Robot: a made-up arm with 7 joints. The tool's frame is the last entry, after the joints. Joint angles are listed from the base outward.
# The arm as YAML. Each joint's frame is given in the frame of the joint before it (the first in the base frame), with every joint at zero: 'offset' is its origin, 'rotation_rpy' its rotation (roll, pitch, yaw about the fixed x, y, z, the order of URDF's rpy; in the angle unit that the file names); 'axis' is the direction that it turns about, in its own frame. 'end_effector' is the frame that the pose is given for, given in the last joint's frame.
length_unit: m
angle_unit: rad
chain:
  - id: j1
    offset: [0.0, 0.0, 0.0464]
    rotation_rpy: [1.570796, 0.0, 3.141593]
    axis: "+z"
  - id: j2
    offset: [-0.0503, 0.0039, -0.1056]
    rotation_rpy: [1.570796, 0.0, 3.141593]
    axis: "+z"
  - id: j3
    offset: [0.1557, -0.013, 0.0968]
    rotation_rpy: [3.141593, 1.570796, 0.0]
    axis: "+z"
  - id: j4
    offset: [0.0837, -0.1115, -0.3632]
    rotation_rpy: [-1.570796, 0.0, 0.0]
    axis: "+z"
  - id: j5
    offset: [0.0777, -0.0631, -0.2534]
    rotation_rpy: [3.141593, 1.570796, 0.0]
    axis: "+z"
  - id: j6
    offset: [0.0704, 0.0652, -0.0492]
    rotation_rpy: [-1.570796, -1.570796, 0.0]
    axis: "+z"
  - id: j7
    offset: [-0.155, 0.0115, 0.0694]
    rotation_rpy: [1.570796, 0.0, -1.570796]
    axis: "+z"
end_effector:
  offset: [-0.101, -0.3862, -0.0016]
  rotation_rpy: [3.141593, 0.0, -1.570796]
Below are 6 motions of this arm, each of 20 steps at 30 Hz.
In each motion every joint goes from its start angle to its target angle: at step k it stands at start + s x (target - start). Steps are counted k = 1, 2, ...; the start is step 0. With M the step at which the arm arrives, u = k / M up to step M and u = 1 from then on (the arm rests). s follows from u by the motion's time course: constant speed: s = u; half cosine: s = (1 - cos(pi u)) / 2; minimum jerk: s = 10 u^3 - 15 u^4 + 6 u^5.
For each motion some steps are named. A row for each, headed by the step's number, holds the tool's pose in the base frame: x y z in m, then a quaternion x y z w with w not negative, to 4 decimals.
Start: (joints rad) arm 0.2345 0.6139 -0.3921 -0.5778 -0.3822 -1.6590 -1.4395
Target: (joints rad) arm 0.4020 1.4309 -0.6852 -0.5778 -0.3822 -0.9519 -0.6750
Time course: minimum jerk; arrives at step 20
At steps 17, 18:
17: -0.2278 0.6795 0.6143 0.6098 0.5580 0.3670 0.4266
18: -0.2403 0.6726 0.6170 0.6015 0.5667 0.3714 0.4232

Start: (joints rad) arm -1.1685 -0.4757 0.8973 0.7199 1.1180 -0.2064 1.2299
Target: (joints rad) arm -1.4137 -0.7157 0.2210 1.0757 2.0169 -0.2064 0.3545
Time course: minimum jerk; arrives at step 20
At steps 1, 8, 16, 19, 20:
1: 0.6220 -0.4798 0.6890 -0.2731 -0.6205 -0.3399 0.6518
8: 0.6597 -0.3365 0.7546 -0.3668 -0.6160 -0.1839 0.6725
16: 0.5842 -0.1934 0.8022 -0.5984 -0.5463 0.0240 0.5856
19: 0.5717 -0.1952 0.8025 -0.6201 -0.5334 0.0337 0.5743
20: 0.5715 -0.1953 0.8025 -0.6205 -0.5331 0.0338 0.5741

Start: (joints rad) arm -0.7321 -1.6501 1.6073 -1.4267 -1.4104 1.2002 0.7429
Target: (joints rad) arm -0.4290 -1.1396 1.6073 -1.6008 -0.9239 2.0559 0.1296
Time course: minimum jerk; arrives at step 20
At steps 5, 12, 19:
5: 0.0600 -0.5856 0.0754 0.3779 -0.8461 0.0525 0.3721
12: 0.0606 -0.5553 0.0897 0.2220 -0.9288 -0.0425 0.2935
19: 0.1026 -0.5253 0.0987 0.1480 -0.9411 -0.1209 0.2791

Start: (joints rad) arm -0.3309 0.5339 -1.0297 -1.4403 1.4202 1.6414 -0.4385
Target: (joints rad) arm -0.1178 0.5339 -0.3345 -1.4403 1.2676 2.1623 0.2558
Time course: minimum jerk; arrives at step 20
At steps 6, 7, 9, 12, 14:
6: -0.1383 0.4146 0.4224 0.0706 -0.3769 0.8636 0.3275
7: -0.1172 0.4471 0.4055 0.0511 -0.3701 0.8558 0.3578
9: -0.0624 0.5158 0.3615 0.0025 -0.3577 0.8326 0.4229
12: 0.0321 0.5996 0.2860 -0.0781 -0.3501 0.7853 0.5046
14: 0.0843 0.6333 0.2448 -0.1227 -0.3527 0.7559 0.5377

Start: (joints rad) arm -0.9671 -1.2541 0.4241 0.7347 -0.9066 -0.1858 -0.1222
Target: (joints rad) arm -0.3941 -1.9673 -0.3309 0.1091 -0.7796 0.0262 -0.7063
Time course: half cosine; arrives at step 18
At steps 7, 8, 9, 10, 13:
7: 0.4337 -0.9832 0.3096 0.1352 -0.4299 -0.8001 0.3958
8: 0.4293 -1.0072 0.2745 0.1426 -0.3945 -0.8102 0.4094
9: 0.4211 -1.0304 0.2413 0.1518 -0.3610 -0.8179 0.4216
10: 0.4096 -1.0518 0.2119 0.1623 -0.3313 -0.8229 0.4322
13: 0.3629 -1.1011 0.1569 0.1946 -0.2718 -0.8253 0.4551

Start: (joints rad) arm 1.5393 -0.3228 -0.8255 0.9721 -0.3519 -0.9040 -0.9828
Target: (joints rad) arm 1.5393 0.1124 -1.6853 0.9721 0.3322 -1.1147 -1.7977
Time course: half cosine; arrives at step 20
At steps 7, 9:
7: 0.7767 0.2623 -0.4371 0.2920 -0.3115 -0.1090 0.8977
9: 0.7947 0.2737 -0.3453 0.3116 -0.3699 -0.0788 0.8717

